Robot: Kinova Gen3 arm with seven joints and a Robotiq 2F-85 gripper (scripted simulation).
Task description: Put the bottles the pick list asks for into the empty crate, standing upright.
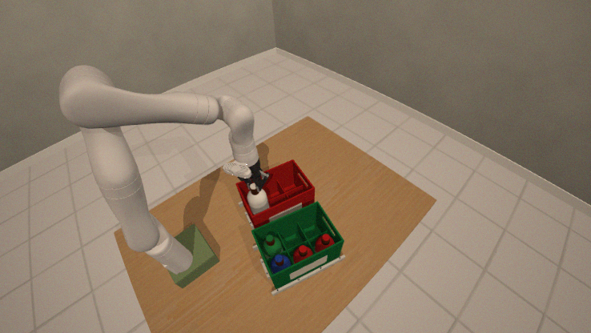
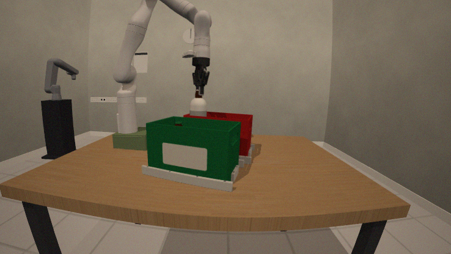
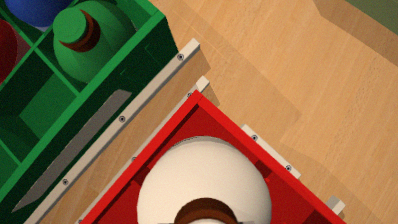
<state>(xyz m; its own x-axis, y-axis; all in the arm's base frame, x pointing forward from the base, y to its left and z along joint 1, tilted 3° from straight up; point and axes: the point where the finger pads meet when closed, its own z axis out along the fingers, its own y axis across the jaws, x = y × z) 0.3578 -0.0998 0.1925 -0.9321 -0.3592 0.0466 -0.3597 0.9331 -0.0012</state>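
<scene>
Now: hand 7 cm above the white-labelled bottle. Round my hand: green crate (20 cm to the right, 19 cm below, 2 cm behind); red crate (19 cm below, 9 cm ahead, 1 cm to the left); green-label bottle (19 cm below, 13 cm to the right, 8 cm behind).
</scene>
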